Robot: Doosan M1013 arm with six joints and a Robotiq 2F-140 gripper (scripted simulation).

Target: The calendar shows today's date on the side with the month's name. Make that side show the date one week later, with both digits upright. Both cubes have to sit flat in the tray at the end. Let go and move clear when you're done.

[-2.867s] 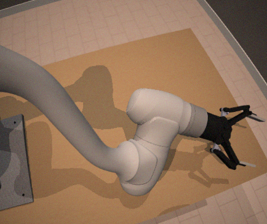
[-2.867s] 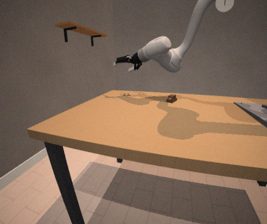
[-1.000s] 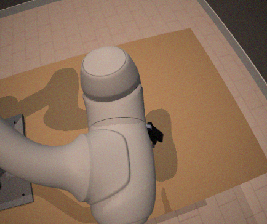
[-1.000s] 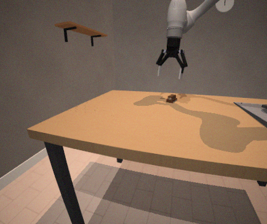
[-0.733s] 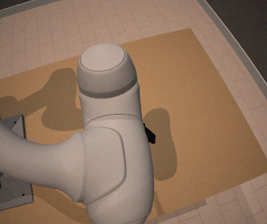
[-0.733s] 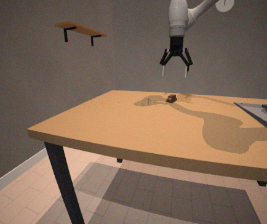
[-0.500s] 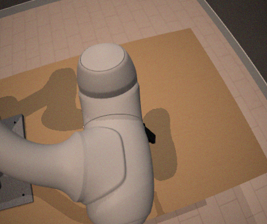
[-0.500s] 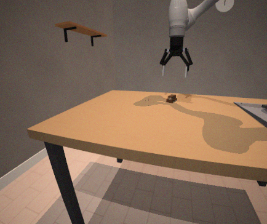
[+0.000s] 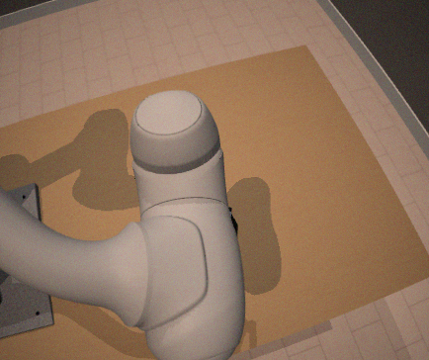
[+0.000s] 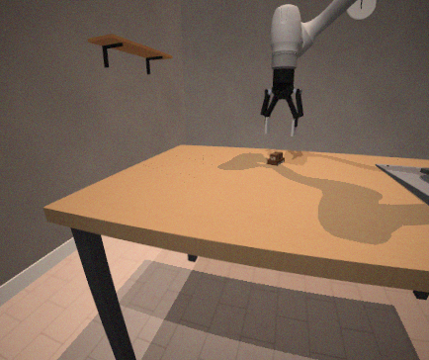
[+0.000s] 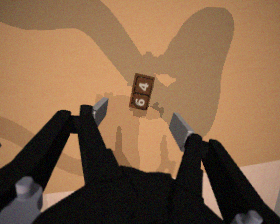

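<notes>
Right now the cube is 110 mm below my hand. Also, from my hand: tray: 120 mm below, 20 mm to the left, 10 mm ahead.
</notes>
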